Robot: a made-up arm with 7 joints. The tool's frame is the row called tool. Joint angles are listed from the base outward. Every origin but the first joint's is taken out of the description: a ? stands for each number. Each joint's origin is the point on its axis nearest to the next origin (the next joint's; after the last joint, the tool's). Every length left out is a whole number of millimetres.
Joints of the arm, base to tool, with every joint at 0 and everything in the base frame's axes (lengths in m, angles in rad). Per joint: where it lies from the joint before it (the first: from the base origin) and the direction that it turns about. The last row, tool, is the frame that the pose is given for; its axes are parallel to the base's.
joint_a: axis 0 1 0 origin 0.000 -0.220 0.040
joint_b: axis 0 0 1 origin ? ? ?
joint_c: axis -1 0 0 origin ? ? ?
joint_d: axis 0 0 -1 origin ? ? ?
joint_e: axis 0 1 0 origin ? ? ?
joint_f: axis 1 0 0 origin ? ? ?
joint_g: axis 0 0 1 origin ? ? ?
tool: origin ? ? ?
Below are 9 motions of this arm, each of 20 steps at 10 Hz.
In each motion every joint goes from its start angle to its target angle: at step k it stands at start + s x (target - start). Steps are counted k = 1, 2, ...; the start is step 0. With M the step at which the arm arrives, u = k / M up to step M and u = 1 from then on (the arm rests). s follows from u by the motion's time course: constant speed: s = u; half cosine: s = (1 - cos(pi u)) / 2; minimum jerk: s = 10 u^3 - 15 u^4 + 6 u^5.
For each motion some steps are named. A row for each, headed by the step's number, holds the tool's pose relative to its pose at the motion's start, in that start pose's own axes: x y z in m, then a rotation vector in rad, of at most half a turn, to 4 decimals.
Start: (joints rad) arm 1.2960 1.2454 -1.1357 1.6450 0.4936 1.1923 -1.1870
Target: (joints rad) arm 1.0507 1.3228 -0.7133 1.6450 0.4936 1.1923 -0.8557
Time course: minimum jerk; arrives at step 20
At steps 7, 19, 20:
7: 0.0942 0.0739 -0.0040 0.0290 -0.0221 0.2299
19: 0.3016 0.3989 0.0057 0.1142 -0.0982 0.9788
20: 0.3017 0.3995 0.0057 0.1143 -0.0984 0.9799

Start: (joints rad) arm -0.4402 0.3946 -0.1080 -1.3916 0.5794 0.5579 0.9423
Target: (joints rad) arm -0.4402 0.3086 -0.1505 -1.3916 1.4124 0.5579 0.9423
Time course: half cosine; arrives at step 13
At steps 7, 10, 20:
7: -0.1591 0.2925 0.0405 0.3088 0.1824 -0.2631
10: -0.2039 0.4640 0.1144 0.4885 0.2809 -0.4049
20: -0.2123 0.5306 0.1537 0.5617 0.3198 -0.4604

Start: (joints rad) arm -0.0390 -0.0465 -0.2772 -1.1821 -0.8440 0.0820 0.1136
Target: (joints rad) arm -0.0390 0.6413 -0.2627 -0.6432 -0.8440 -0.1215 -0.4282
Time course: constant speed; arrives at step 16
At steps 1, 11, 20:
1: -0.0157 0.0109 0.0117 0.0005 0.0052 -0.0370
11: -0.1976 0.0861 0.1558 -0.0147 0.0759 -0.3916
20: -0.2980 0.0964 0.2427 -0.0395 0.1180 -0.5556

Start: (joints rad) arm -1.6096 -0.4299 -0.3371 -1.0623 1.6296 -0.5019 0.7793
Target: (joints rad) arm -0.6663 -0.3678 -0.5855 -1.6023 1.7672 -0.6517 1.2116
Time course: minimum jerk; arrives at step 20
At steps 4, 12, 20:
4: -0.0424 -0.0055 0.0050 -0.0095 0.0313 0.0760
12: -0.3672 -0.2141 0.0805 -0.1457 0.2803 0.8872
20: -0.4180 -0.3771 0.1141 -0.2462 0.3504 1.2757

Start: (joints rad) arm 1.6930 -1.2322 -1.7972 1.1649 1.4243 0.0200 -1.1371
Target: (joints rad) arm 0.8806 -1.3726 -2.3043 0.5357 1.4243 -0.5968 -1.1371
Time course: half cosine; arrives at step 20
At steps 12, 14, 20:
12: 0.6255 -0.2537 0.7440 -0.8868 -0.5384 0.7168
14: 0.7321 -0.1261 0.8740 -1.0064 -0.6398 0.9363
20: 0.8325 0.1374 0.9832 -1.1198 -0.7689 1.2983

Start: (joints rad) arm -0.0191 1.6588 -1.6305 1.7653 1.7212 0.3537 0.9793
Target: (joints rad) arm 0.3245 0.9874 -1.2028 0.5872 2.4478 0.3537 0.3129
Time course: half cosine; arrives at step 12
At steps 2, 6, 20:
2: -0.0868 -0.0225 0.0136 -0.0044 0.1058 -0.0336
6: -0.4856 -0.2059 0.2606 -0.2144 0.6731 -0.2896
20: -0.5944 -0.3282 0.5746 -0.7126 0.9463 -0.6607

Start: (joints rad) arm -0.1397 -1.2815 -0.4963 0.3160 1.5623 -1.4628 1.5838
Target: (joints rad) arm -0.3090 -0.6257 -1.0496 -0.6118 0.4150 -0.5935 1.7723
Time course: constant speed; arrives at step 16
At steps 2, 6, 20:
2: -0.0819 -0.0775 -0.1036 -0.1028 0.0774 -0.0460
6: -0.2599 -0.3066 -0.2036 -0.4108 0.1947 -0.0816
20: -0.2909 -0.7593 0.2368 -1.4834 0.2382 0.4072

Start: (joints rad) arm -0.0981 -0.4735 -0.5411 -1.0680 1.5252 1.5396 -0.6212
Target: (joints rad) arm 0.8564 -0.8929 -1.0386 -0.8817 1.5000 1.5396 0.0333
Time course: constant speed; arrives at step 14
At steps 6, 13, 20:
6: -0.2721 0.2878 -0.0289 0.3307 0.3095 0.1955
13: -0.4213 0.7006 0.0802 0.8446 0.3785 0.3549
20: -0.4231 0.7583 0.1055 0.9185 0.3599 0.3704

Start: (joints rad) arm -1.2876 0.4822 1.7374 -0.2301 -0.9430 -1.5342 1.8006
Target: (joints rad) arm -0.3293 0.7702 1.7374 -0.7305 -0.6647 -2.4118 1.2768
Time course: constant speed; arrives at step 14
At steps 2, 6, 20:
2: 0.0069 -0.0251 -0.0162 -0.0793 -0.0349 -0.1127
6: 0.0089 -0.0683 -0.0482 -0.2234 -0.1080 -0.3796
20: 0.0008 -0.0710 -0.1471 -0.3753 -0.2625 -1.0768

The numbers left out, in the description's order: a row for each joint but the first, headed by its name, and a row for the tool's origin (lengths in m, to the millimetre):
joint_b: -0.096 0.000 0.058
joint_c: -0.284 0.306 0.000
joint_d: 0.000 0.093 0.286
joint_e: -0.031 -0.116 0.000
joint_f: -0.076 0.000 -0.305
joint_g: 0.000 -0.006 -0.577
tool: 0.091 -0.113 0.000

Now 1 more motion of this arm.
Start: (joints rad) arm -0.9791 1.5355 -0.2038 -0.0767 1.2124 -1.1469 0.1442
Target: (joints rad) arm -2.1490 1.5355 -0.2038 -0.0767 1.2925 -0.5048 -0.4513
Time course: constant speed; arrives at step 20
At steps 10, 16, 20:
10: -0.0964 0.1785 0.0572 0.1137 0.4986 -0.5414
16: -0.0959 0.3034 0.1078 0.1054 0.7818 -0.9302
20: -0.0636 0.3874 0.1333 0.0652 0.9567 -1.2107

